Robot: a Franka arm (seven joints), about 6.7 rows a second.
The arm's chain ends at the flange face. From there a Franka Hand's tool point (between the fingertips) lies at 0.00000 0.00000 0.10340 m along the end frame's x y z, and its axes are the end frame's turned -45 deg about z.
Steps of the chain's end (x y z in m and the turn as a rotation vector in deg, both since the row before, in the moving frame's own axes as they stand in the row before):
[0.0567 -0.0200 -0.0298 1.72 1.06 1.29]
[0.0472 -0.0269 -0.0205 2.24 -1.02 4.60]
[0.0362 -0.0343 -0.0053 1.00 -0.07 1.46]
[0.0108 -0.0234 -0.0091 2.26 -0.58 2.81]
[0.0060 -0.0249 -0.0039 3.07 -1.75 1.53]
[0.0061 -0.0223 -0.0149 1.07 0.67 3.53]
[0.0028 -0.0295 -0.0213 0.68 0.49 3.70]
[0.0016 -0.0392 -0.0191 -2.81 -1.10 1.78]
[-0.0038 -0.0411 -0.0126 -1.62 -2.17 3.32]
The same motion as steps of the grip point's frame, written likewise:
[0.0578 0.0251 -0.0299 0.47 1.97 1.29]
[0.0541 0.0103 -0.0206 2.31 0.86 4.60]
[0.0511 0.0000 -0.0053 0.76 0.66 1.46]
[0.0264 -0.0125 -0.0092 2.01 1.19 2.81]
[0.0236 -0.0195 -0.0041 3.41 0.93 1.53]
[0.0223 -0.0119 -0.0149 0.28 1.23 3.53]
[0.0243 -0.0191 -0.0213 0.13 0.83 3.70]
[0.0238 -0.0245 -0.0192 -1.21 -2.76 1.78]
[0.0216 -0.0326 -0.0127 0.39 -2.68 3.32]

